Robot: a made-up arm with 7 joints.
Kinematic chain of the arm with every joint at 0, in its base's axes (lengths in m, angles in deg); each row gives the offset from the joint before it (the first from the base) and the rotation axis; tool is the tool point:
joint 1: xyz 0 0 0.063 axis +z
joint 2: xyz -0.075 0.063 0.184 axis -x
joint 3: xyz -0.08 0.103 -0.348 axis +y
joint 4: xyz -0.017 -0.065 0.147 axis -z
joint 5: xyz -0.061 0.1 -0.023 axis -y
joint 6: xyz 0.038 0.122 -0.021 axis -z
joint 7: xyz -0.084 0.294 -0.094 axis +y
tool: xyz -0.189 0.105 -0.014
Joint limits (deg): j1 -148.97..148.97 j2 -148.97..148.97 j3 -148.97..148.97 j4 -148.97..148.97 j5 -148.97..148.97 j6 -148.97..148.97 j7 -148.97..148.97
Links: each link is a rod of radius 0.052 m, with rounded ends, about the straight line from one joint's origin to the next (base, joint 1, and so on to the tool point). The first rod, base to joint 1, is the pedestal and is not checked.
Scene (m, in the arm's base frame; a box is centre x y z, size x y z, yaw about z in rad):
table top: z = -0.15
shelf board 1: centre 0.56 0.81 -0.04 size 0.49 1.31 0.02 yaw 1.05
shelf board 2: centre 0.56 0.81 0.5 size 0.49 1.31 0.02 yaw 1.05
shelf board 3: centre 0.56 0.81 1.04 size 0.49 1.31 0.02 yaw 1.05
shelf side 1: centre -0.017 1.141 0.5 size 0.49 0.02 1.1 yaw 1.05
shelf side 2: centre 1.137 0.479 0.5 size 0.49 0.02 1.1 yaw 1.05
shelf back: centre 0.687 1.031 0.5 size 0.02 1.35 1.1 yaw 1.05
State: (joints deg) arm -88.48 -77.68 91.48 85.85 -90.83 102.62 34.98
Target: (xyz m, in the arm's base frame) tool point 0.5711 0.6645 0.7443
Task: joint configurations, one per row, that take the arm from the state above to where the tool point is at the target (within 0.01 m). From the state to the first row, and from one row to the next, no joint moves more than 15 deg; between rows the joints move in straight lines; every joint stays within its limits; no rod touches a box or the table.
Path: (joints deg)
1: -100.08 -77.97 95.52 85.15 -89.47 116.84 40.86
2: -111.68 -78.26 99.57 84.46 -88.11 131.06 46.73
3: -107.66 -84.07 101.05 76.72 -98.18 126.24 40.32
4: -103.65 -89.88 102.54 68.98 -108.25 121.43 33.90
5: -99.63 -95.70 104.03 61.23 -118.32 116.61 27.48
6: -90.41 -98.05 100.57 67.30 -113.09 106.42 26.01
7: -81.19 -100.41 97.12 73.36 -107.86 96.23 24.54
8: -71.97 -102.77 93.67 79.42 -102.62 86.04 23.06

